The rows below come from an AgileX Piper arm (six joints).
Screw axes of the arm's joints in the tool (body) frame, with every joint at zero. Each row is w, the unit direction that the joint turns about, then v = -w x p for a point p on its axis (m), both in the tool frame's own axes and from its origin. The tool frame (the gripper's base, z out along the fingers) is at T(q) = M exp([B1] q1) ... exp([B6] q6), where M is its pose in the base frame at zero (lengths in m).
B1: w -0.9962 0 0.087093 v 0 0.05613 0
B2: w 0 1 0 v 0.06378 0 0.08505
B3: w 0 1 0 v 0.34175 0 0.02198
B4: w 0 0 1 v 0 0 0
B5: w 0 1 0 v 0.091 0 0
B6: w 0 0 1 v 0 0 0
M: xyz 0.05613 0 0.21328 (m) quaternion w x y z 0.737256 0 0.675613 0
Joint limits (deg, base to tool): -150..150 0..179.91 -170..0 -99.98..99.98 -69.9..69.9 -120..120
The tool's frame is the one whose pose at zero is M.
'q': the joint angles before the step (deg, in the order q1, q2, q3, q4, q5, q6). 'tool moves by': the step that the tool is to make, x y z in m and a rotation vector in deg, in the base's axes. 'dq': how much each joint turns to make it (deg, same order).
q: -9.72 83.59 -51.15 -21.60 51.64 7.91
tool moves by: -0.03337 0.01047 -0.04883 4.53 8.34 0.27
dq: 0.00 0.67 11.10 3.10 -3.27 -1.09
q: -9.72 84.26 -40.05 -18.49 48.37 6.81
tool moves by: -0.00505 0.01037 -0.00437 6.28 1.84 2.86
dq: 0.00 -0.28 0.96 8.26 0.65 -8.40
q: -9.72 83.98 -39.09 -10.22 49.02 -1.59
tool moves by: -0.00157 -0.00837 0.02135 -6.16 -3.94 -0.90
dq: 0.00 -3.97 -1.24 -7.00 1.22 5.00
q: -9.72 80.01 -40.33 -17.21 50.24 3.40
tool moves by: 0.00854 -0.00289 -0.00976 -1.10 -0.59 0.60
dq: 0.00 2.78 0.00 -2.21 -3.34 1.60
